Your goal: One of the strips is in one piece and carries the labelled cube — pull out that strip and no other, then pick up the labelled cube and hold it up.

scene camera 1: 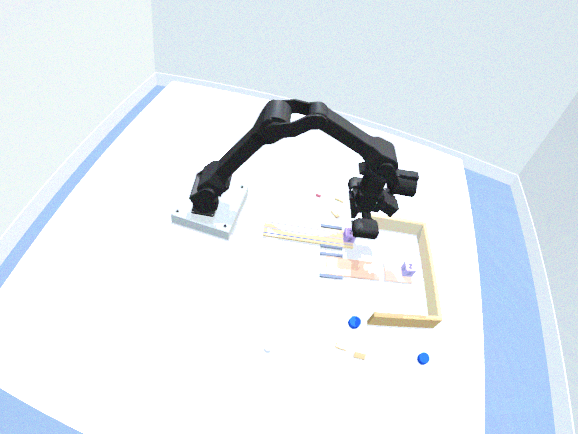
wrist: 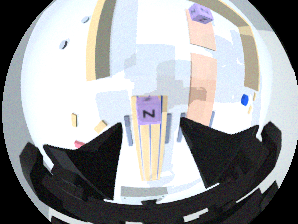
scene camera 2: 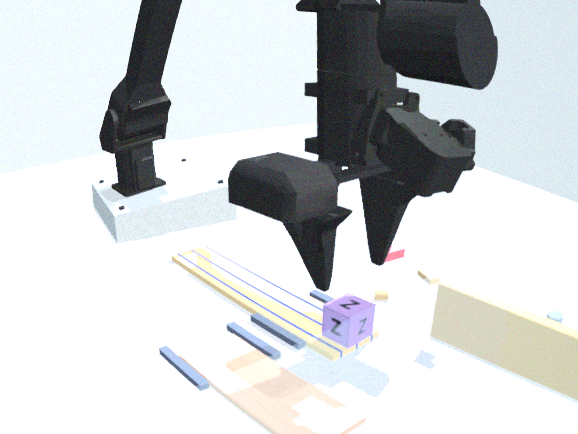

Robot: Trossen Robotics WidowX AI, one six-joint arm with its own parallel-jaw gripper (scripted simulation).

Scene:
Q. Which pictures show the strip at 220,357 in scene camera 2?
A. Scene camera 1, the wrist view and scene camera 2: all of them.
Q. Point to a strip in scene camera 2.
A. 255,291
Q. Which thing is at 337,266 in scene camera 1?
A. A strip.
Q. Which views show my gripper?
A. Scene camera 1, the wrist view and scene camera 2: all of them.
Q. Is my gripper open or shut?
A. Open.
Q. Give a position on a strip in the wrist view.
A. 201,92

